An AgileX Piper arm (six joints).
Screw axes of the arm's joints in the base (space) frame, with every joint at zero. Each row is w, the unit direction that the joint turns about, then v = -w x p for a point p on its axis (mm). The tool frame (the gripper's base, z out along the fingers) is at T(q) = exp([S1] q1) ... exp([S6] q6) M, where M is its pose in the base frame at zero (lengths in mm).
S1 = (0, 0, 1, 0, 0, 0)
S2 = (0, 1, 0, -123, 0, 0)
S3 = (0, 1, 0, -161.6, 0, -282.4)
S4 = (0.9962, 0, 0.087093, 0, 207.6, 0)
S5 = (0, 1, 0, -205.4, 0, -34.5)
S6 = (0.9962, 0, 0.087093, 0, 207.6, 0)
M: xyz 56.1 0 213.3 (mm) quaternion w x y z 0.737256 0 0.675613 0
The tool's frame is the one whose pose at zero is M.
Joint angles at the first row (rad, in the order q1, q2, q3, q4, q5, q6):
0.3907 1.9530 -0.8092 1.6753 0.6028 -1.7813
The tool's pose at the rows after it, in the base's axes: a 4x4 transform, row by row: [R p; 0 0 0 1], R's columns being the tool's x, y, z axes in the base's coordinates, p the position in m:
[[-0.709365, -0.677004, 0.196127, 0.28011], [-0.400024, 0.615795, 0.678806, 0.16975], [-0.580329, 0.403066, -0.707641, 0.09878], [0, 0, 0, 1]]
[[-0.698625, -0.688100, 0.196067, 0.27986], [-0.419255, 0.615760, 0.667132, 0.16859], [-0.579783, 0.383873, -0.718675, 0.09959], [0, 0, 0, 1]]
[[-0.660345, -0.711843, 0.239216, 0.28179], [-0.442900, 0.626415, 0.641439, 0.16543], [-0.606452, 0.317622, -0.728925, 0.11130], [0, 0, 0, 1]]
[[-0.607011, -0.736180, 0.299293, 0.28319], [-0.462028, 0.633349, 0.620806, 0.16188], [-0.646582, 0.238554, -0.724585, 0.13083], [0, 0, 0, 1]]
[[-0.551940, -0.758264, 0.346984, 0.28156], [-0.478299, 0.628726, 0.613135, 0.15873], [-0.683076, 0.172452, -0.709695, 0.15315], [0, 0, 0, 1]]
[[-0.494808, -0.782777, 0.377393, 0.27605], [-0.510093, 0.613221, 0.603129, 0.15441], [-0.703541, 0.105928, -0.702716, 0.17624], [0, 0, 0, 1]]
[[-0.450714, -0.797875, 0.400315, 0.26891], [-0.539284, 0.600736, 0.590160, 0.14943], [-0.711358, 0.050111, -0.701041, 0.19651], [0, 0, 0, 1]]
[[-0.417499, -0.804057, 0.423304, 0.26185], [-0.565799, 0.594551, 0.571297, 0.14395], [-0.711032, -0.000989, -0.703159, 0.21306], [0, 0, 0, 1]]
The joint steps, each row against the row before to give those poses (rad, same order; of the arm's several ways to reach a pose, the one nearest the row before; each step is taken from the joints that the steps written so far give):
0.0000 0.0000 0.0000 -0.0415 -0.0156 0.0148
0.0000 -0.0064 0.0000 -0.0258 -0.0137 0.0062
0.0000 -0.0448 0.0000 -0.0322 -0.0476 0.0000
0.0000 -0.0685 0.0000 -0.0393 -0.0475 0.0055
0.0000 -0.0766 0.0000 -0.0637 -0.0263 0.0322
0.0000 -0.0845 0.0000 -0.1308 -0.0131 0.0872
0.0000 -0.0784 0.0000 -0.1473 -0.0025 0.1119
0.0000 -0.0679 0.0000 -0.1432 0.0000 0.1132

